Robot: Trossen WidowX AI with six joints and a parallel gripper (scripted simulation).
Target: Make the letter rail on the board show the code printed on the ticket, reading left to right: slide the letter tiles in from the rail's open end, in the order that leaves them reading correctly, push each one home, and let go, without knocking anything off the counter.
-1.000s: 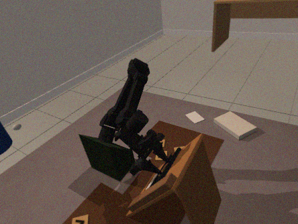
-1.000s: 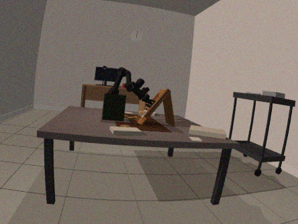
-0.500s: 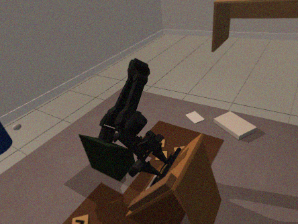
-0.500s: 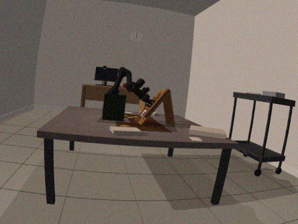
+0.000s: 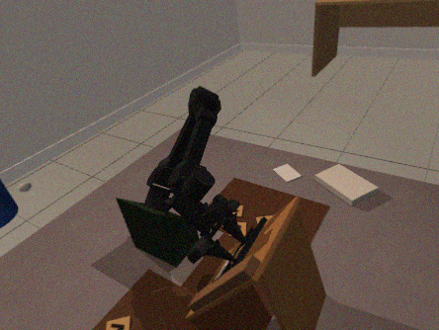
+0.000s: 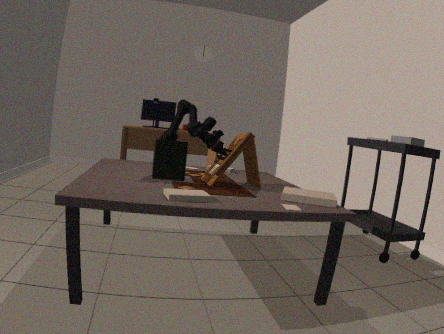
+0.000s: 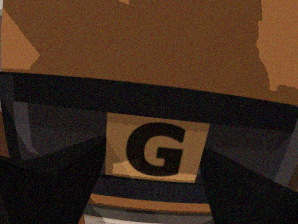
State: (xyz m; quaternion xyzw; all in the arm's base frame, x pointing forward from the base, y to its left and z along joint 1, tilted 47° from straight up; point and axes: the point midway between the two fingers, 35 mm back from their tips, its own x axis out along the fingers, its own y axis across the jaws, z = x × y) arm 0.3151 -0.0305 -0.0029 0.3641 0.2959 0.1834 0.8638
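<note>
The white ticket lies 5 cm behind my gripper tip and 8 cm below it. Round my gripper tip: brown mat: 14 cm behind, 3 cm to the left, 16 cm below; then tan letter tile: right at my gripper tip.
</note>
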